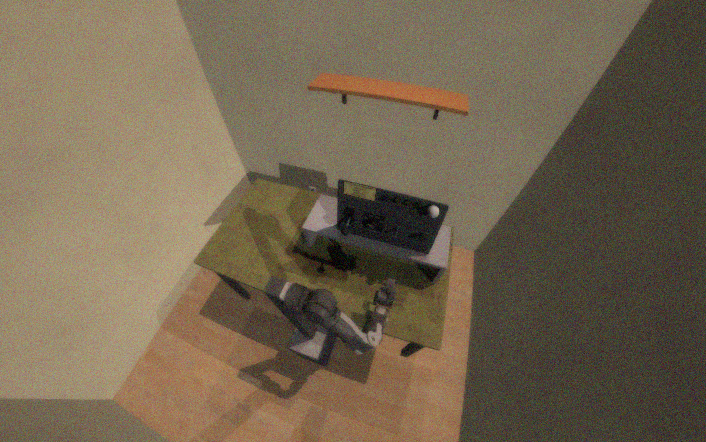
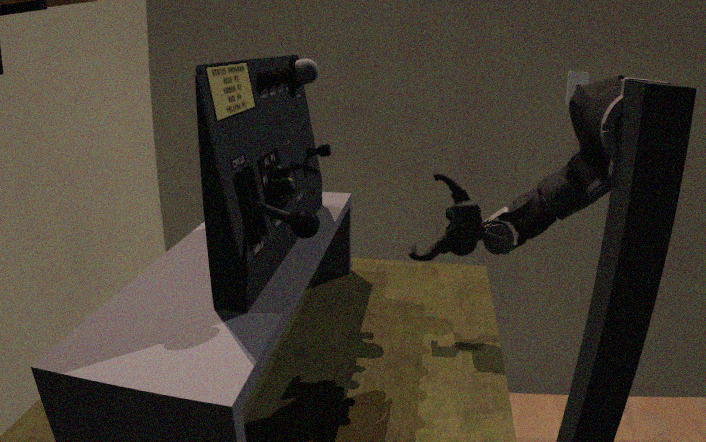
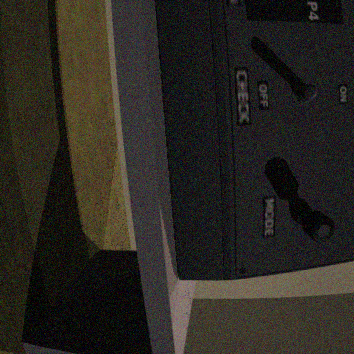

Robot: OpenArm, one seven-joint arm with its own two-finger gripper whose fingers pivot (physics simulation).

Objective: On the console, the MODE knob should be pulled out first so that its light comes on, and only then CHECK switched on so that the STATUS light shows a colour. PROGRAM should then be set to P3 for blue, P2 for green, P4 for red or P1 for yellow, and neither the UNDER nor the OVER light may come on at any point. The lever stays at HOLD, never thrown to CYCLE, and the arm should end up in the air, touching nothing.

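The dark console [image 1: 388,221] [image 2: 270,122] [image 3: 195,150] stands upright on the riser. The MODE knob [image 2: 323,149] [image 3: 324,229] sticks out of the panel; how far it is pulled is unclear. The CHECK switch [image 3: 306,92] lies between the OFF and ON labels; its setting is hard to tell. The PROGRAM dial [image 2: 283,182] is dark, its pointer unreadable. The lever [image 2: 304,223] is down at HOLD. A pale dome [image 1: 433,211] [image 2: 306,70] is at the top right. No coloured light shows. My gripper [image 1: 389,282] [image 2: 424,216] is open, in the air, away from the panel.
A yellow card [image 1: 359,191] [image 2: 230,91] is on the console's upper left. The pale riser [image 1: 320,213] [image 2: 197,374] [image 3: 145,150] stands on the green-yellow table [image 1: 224,249] [image 2: 442,291] [image 3: 85,125]. An orange shelf [image 1: 390,93] hangs above on the wall. The arm's dark post [image 2: 640,234] is at right.
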